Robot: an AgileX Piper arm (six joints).
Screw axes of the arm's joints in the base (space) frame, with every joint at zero. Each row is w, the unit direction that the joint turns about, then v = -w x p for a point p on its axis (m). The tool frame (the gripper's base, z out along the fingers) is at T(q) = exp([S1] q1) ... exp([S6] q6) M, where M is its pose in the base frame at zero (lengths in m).
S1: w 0 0 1 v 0.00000 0.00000 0.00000
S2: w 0 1 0 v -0.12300 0.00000 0.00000
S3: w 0 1 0 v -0.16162 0.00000 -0.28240
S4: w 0.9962 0 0.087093 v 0.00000 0.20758 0.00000
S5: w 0 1 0 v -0.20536 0.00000 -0.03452
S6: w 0.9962 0 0.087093 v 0.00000 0.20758 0.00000
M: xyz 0.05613 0.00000 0.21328 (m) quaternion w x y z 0.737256 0 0.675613 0
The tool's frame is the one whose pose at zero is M.
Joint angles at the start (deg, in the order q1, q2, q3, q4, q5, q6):
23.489 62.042 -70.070 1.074 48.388 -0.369
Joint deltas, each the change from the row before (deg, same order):
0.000 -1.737 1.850 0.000 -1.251 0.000
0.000 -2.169 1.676 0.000 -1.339 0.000
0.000 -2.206 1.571 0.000 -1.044 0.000
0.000 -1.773 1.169 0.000 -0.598 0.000
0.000 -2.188 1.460 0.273 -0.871 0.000
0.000 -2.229 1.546 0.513 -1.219 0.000
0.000 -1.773 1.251 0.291 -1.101 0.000
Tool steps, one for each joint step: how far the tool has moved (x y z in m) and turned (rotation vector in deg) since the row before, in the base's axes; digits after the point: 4 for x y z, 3 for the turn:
-0.0063 -0.0028 -0.0021 0.458 -1.041 -0.023
-0.0083 -0.0036 0.0003 0.735 -1.678 -0.024
-0.0086 -0.0038 0.0002 0.673 -1.538 -0.019
-0.0071 -0.0031 0.0001 0.482 -1.101 -0.011
-0.0087 -0.0035 -0.0001 0.883 -1.359 0.053
-0.0086 -0.0032 -0.0003 1.219 -1.543 0.106
-0.0066 -0.0026 -0.0004 0.913 -1.372 0.045

